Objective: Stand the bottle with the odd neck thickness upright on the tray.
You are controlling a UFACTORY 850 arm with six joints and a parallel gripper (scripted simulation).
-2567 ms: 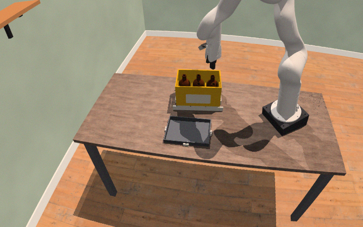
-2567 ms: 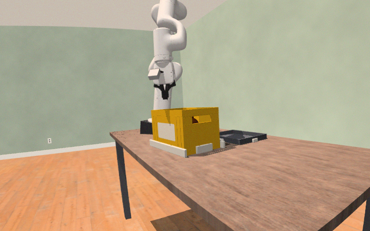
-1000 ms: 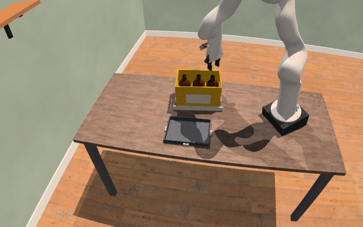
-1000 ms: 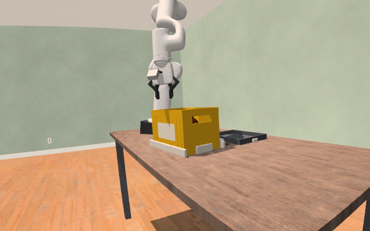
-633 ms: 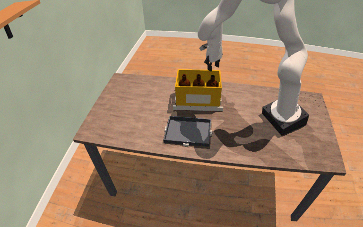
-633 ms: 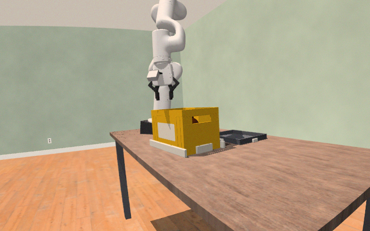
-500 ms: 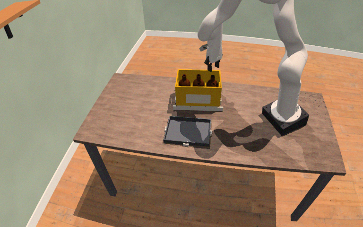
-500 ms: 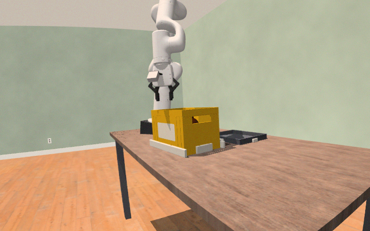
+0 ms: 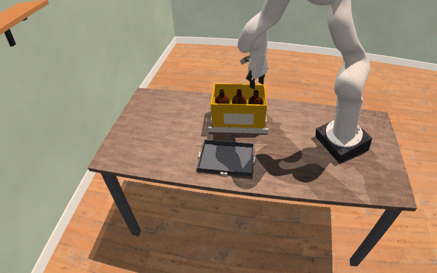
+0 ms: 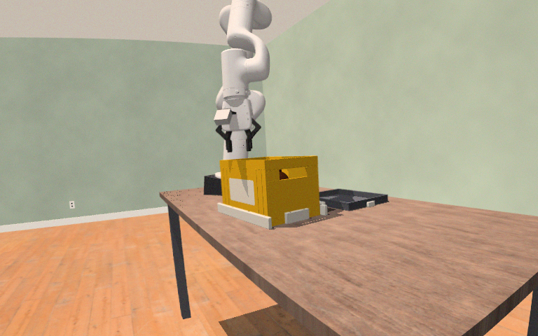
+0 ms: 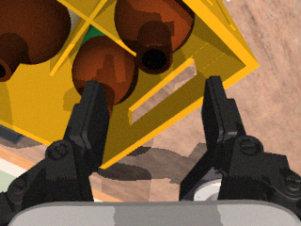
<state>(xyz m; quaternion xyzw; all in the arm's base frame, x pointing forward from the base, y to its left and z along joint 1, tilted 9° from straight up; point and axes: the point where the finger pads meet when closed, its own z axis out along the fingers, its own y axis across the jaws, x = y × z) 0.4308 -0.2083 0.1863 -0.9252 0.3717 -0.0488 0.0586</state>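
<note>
Right now my hand is 9 cm short of the yellow crate, 4 cm to the right of it and 13 cm above it. The rest, counted from my hand: dark tray (13 cm ahead, 33 cm to the left, 20 cm below).
</note>
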